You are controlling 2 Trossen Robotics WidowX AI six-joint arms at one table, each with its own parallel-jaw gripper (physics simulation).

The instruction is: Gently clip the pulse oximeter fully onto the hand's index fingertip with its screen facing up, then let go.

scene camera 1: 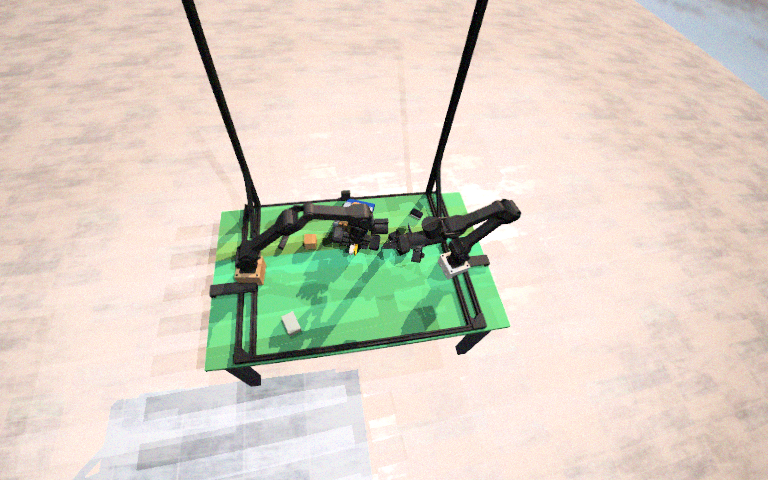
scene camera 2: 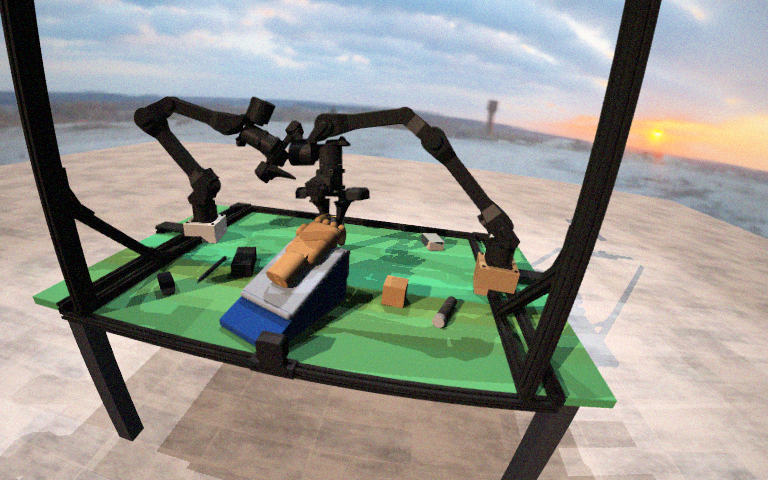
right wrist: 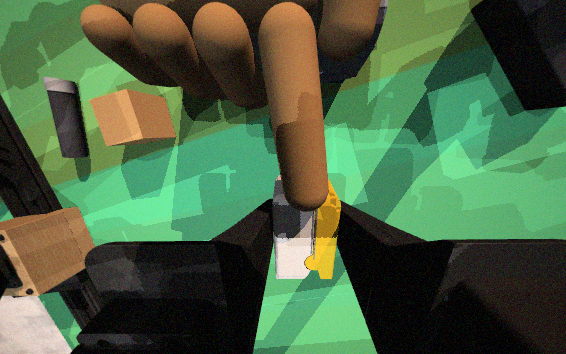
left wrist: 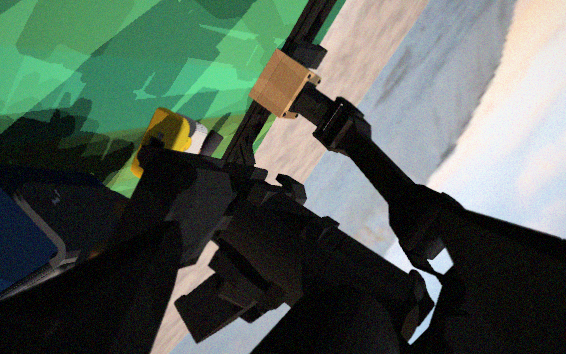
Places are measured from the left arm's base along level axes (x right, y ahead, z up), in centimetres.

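Pixels of known places: left gripper, fingertip midpoint: [scene camera 1: 385,246] [scene camera 2: 304,165] [left wrist: 311,227]; right gripper, fingertip midpoint: [scene camera 1: 353,247]; left arm's base, link origin: [scene camera 1: 455,260] [scene camera 2: 205,219]; right arm's base, link origin: [scene camera 1: 248,266] [scene camera 2: 498,262] [left wrist: 301,97].
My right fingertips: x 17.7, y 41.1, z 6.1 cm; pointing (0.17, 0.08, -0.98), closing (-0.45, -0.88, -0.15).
Note:
Ahead of a thing's pixels: the offset from my right fingertips to its top centre. "pt": to the spot under its first point.
The tan hand @(pt dx +15.8, dy -3.7, dz +2.0 cm) [scene camera 2: 311,243] lies on a grey and blue wedge @(pt dx +29.0, dy -13.0, dz -9.2 cm) [scene camera 2: 254,324] [scene camera 1: 365,205]. Its index finger [right wrist: 295,105] points at my right gripper [right wrist: 302,205] [scene camera 2: 332,211] [scene camera 1: 354,243], which is shut on the pulse oximeter @(dx -0.9, dy +0.3, dz +3.0 cm) [right wrist: 295,256] [left wrist: 169,130] [scene camera 1: 353,249]. The clip's white and yellow halves sit side by side between the fingers. The fingertip overlaps the clip's front end at the seam between the halves; how deep it reaches is hidden. My left gripper [scene camera 2: 274,173] [scene camera 1: 403,243] is open and empty, raised beside the right wrist.
An orange cube @(dx +14.7, dy +15.3, dz -7.0 cm) [scene camera 2: 394,290] [scene camera 1: 310,240] [right wrist: 137,116], a grey cylinder @(dx +20.7, dy +25.9, dz -9.2 cm) [scene camera 2: 444,311] and a pale block @(dx -19.4, dy +32.5, dz -9.0 cm) [scene camera 2: 433,240] [scene camera 1: 291,323] lie on the green table. Black blocks @(dx +1.5, dy -22.9, dz -8.5 cm) [scene camera 2: 243,261] sit near the left arm's base. A black frame borders the table.

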